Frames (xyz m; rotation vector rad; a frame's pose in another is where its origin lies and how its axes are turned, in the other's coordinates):
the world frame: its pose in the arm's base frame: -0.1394 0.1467 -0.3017 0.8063 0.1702 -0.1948
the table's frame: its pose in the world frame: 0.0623 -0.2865 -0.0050 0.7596 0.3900 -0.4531
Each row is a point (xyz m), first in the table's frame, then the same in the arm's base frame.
Working: the table's frame: its pose in the arm's base frame: -0.1473 -0.0501 -0.5190 1.5562 0.6755 -0.5479

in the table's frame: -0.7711 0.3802 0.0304
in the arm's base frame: -0.4284 -0.1712 0.2850
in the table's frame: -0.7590 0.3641 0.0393
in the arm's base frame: -0.4307 -0.1783 0.2642
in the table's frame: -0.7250 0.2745 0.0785
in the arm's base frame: -0.4675 -0.2106 0.1730
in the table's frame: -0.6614 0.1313 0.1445
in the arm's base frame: -0.5196 -0.2646 0.0204
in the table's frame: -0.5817 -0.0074 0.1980
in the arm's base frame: -0.5576 -0.3048 -0.1389
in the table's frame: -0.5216 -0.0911 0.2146
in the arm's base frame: -0.5727 -0.3122 -0.2419
